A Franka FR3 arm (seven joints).
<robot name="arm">
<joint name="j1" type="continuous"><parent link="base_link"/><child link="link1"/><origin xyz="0 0 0.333"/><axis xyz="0 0 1"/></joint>
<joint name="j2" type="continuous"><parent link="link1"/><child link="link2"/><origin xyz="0 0 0"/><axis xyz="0 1 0"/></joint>
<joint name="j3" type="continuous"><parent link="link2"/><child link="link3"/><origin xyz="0 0 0.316"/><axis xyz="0 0 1"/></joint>
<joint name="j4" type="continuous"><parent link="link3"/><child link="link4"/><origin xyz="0.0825 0 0"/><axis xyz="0 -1 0"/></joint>
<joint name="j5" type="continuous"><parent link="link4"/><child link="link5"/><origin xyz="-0.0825 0 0.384"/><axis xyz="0 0 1"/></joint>
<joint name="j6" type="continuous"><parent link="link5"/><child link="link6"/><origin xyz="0 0 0"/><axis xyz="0 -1 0"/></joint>
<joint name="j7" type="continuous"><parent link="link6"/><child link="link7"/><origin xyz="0.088 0 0"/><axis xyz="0 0 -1"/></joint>
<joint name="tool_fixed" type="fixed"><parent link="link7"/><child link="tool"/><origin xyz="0 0 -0.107" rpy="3.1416 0 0"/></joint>
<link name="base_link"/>
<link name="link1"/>
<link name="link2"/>
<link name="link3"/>
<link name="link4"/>
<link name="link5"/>
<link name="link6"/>
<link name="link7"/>
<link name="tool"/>
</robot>
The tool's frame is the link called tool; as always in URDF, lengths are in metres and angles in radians. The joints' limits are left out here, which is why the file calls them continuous.
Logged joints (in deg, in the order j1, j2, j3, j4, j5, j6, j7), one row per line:
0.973, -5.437, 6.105, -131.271, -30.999, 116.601, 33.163
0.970, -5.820, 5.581, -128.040, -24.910, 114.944, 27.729
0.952, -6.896, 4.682, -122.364, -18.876, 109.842, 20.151
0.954, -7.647, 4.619, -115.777, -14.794, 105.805, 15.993
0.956, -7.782, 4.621, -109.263, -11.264, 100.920, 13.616
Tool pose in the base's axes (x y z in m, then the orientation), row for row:
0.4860, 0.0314, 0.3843, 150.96, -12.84, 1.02
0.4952, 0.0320, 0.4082, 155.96, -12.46, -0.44
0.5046, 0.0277, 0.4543, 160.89, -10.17, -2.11
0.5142, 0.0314, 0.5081, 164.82, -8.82, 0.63
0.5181, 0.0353, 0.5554, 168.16, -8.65, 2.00
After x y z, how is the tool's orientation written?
As a rotation vector, in degrees.
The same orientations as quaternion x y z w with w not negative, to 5 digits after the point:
0.96574, -0.08214, 0.00653, 0.24608
0.97586, -0.07796, -0.00275, 0.20400
0.98456, -0.06223, -0.01291, 0.16311
0.99009, -0.05298, 0.00378, 0.13003
0.99349, -0.05110, 0.01182, 0.10111

